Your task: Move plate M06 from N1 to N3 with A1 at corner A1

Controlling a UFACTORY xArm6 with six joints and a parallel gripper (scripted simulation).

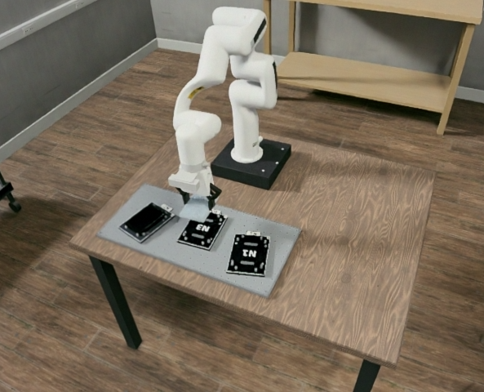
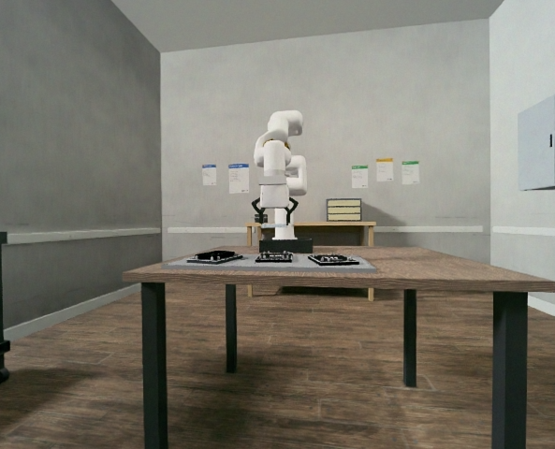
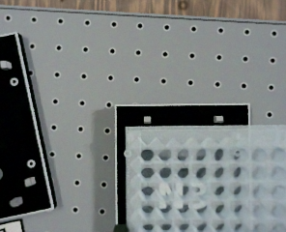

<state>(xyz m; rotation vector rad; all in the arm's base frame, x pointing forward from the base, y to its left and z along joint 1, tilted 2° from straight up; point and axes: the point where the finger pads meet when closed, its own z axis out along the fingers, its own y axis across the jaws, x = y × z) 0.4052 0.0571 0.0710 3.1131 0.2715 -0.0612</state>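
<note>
Now: the nest N3 12 cm below my hand. Also, from my hand: black plate: 7 cm ahead, 20 cm to the right, 11 cm below; white well plate: 1 cm below; nest N1: 2 cm ahead, 20 cm to the left, 12 cm below.
</note>
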